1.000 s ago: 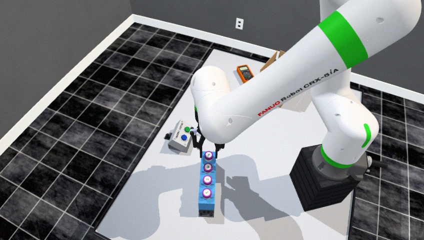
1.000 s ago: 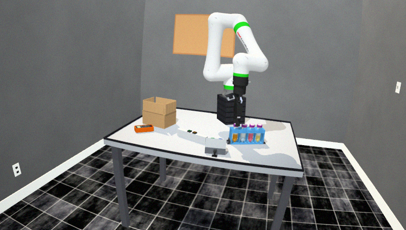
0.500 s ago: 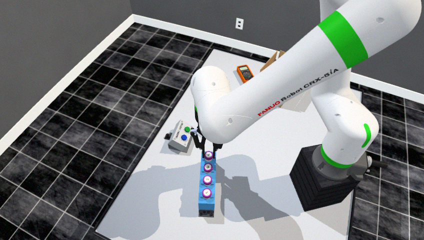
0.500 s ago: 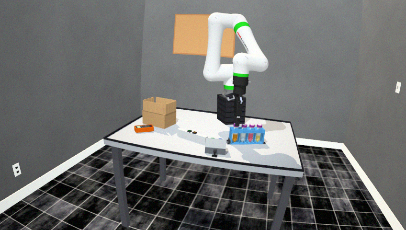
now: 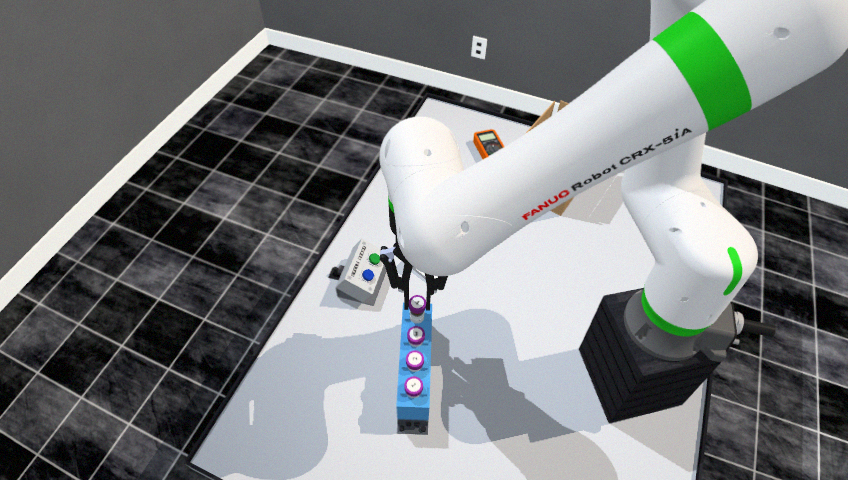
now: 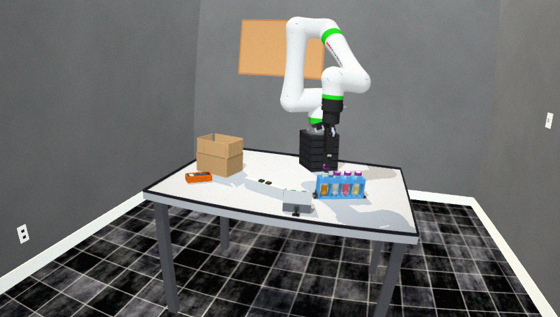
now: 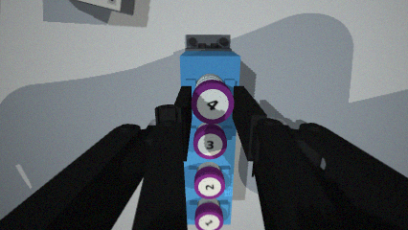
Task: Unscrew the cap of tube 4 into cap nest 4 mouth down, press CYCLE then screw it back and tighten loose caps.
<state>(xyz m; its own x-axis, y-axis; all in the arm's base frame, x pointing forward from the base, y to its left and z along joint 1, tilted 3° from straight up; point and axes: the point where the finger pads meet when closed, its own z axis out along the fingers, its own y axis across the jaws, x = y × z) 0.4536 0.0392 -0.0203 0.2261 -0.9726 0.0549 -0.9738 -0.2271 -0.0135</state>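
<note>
My hand is 130 mm short of the blue cycle key, 90 mm to the left of it and 110 mm above it. Round my hand: green ready key 130 mm ahead, 130 mm to the right, 110 mm below; then table edge 270 mm ahead, 220 mm to the right, 170 mm below; then grey key housing 150 mm ahead, 110 mm to the right, 120 mm below.
</note>
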